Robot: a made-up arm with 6 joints. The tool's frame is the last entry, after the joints. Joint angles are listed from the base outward.
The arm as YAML. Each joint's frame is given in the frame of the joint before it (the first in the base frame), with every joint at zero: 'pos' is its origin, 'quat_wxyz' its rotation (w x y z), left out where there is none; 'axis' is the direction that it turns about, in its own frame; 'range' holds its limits. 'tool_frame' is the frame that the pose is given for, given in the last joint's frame.
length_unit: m
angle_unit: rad
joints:
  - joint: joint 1
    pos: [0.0, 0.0, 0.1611]
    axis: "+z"
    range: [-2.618, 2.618]
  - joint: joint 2
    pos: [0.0, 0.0, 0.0]
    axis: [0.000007, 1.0, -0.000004]
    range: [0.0, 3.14]
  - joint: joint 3
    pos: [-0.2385, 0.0, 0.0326]
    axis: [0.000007, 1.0, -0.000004]
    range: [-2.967, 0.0]
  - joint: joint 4
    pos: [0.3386, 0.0, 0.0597]
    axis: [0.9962, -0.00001, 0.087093]
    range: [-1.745, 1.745]
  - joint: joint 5
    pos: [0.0, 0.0, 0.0]
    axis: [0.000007, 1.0, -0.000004]
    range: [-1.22, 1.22]
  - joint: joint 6
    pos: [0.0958, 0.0, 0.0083]
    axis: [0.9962, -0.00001, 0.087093]
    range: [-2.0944, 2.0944]
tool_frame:
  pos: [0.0, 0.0, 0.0]
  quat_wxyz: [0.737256, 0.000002, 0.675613, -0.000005]
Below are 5 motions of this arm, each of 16 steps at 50 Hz.
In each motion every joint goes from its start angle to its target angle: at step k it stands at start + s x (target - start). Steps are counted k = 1, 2, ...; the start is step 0. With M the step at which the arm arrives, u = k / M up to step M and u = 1 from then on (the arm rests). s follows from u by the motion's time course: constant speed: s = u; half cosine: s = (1 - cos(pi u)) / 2; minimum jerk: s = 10 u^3 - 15 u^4 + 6 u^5.
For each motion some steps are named. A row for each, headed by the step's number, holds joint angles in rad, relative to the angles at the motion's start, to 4 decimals.
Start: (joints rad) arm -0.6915 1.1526 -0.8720 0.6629 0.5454 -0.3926
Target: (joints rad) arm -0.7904 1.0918 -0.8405 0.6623 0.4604 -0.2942
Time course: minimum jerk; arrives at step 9
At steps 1, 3, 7, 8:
1: -0.0011 -0.0007 0.0004 0.0000 -0.0010 0.0011
3: -0.0208 -0.0128 0.0066 -0.0001 -0.0178 0.0207
7: -0.0913 -0.0562 0.0291 -0.0006 -0.0785 0.0909
8: -0.0978 -0.0601 0.0311 -0.0006 -0.0840 0.0973

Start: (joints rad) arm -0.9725 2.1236 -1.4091 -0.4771 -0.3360 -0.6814
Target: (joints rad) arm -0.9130 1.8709 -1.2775 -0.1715 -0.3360 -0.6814
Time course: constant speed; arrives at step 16
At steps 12, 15, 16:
12: 0.0446 -0.1895 0.0987 0.2292 0.0000 0.0000
15: 0.0558 -0.2369 0.1234 0.2865 0.0000 0.0000
16: 0.0595 -0.2527 0.1316 0.3056 0.0000 0.0000

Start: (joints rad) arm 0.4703 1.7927 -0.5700 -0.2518 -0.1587 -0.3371
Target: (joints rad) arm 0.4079 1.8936 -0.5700 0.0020 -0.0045 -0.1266
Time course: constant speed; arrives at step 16
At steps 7, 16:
7: -0.0273 0.0441 0.0000 0.1110 0.0675 0.0921
16: -0.0624 0.1009 0.0000 0.2538 0.1542 0.2105

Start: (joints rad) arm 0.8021 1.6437 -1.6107 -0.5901 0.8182 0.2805
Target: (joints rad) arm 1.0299 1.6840 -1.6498 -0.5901 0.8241 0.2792
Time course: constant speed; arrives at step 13
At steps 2, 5, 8, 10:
2: 0.0350 0.0062 -0.0060 0.0000 0.0009 -0.0002
5: 0.0876 0.0155 -0.0150 0.0000 0.0023 -0.0005
8: 0.1402 0.0248 -0.0241 0.0000 0.0036 -0.0008
10: 0.1752 0.0310 -0.0301 0.0000 0.0045 -0.0010

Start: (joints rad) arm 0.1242 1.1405 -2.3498 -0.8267 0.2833 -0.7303
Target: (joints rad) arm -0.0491 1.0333 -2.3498 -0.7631 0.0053 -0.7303
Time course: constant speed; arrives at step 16
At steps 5, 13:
5: -0.0542 -0.0335 0.0000 0.0199 -0.0869 0.0000
13: -0.1408 -0.0871 0.0000 0.0517 -0.2259 0.0000

